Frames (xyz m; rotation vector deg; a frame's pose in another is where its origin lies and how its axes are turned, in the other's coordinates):
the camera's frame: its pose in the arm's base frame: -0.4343 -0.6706 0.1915 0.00 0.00 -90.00
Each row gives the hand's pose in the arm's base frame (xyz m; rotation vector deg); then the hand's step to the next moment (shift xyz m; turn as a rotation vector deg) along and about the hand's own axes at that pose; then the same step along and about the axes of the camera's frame.
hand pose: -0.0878 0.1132 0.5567 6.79 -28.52 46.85
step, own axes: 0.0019 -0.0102 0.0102 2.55 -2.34 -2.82
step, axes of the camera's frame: 0.0087 0.0046 0.0107 -0.92 4.23 -1.08
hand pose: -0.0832 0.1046 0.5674 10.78 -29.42 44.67
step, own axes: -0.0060 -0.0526 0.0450 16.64 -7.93 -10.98
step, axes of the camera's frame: 0.0562 0.0172 0.0370 -8.59 19.64 -0.82
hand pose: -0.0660 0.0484 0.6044 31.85 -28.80 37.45
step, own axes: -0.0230 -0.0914 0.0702 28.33 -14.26 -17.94
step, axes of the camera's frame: 0.1137 0.0283 0.0094 -13.66 33.76 -1.09
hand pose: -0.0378 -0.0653 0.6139 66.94 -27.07 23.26
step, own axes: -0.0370 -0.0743 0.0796 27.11 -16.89 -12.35
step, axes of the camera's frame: 0.1022 -0.0023 -0.0527 -7.45 33.36 -2.03
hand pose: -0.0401 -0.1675 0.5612 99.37 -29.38 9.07
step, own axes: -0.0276 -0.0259 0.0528 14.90 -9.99 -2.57
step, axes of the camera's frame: 0.0399 -0.0227 -0.0459 -0.16 17.91 -2.73
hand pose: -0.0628 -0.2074 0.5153 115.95 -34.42 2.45
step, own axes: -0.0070 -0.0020 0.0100 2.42 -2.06 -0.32
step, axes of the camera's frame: 0.0048 -0.0074 -0.0087 -0.12 3.08 -0.85
